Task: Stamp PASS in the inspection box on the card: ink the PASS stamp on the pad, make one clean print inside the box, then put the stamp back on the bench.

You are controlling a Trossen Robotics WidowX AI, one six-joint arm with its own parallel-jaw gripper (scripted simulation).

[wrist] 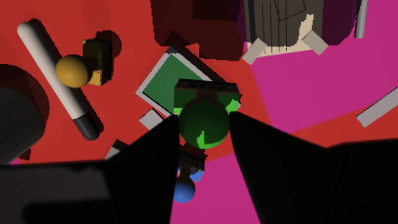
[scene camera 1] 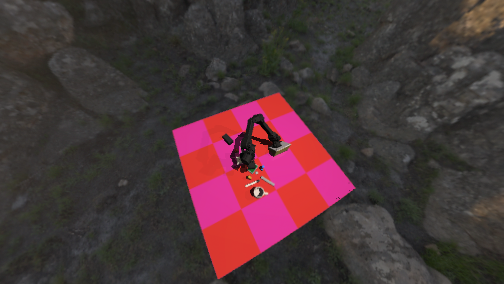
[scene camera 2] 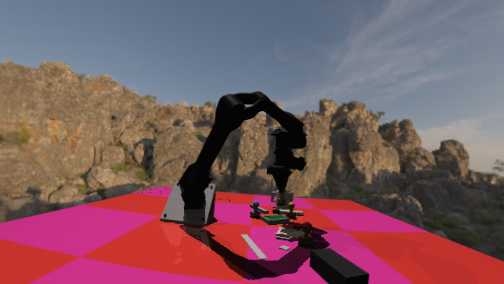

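Observation:
In the pictures you'd see a green ink pad, a blue-knobbed stamp, an orange-knobbed stamp and my gripper. The wrist view has my gripper in it too.

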